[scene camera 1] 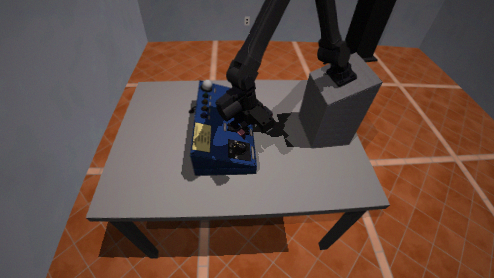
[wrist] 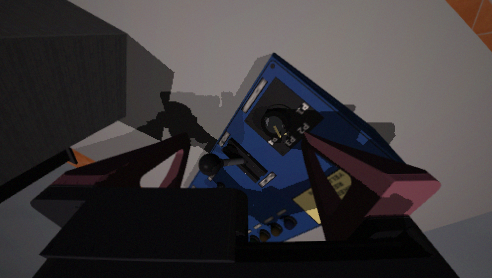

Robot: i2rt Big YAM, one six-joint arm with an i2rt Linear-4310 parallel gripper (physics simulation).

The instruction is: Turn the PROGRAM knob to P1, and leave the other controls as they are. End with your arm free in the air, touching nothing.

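The PROGRAM knob is a dark round knob on a black square plate at the near right corner of the blue control box. In the wrist view its yellow pointer is directed toward the P3/P4 side, away from P1; whether it sits exactly on P3 is hard to tell. My gripper is open and empty above the box. In the wrist view the knob shows beyond and between the fingertips, nearer the right one. Contact with the box cannot be told.
A lever with a black ball stands beside the knob plate, close to the left finger in the wrist view. A yellow label, several small round buttons and a white dome are on the box. A grey pedestal stands to the right.
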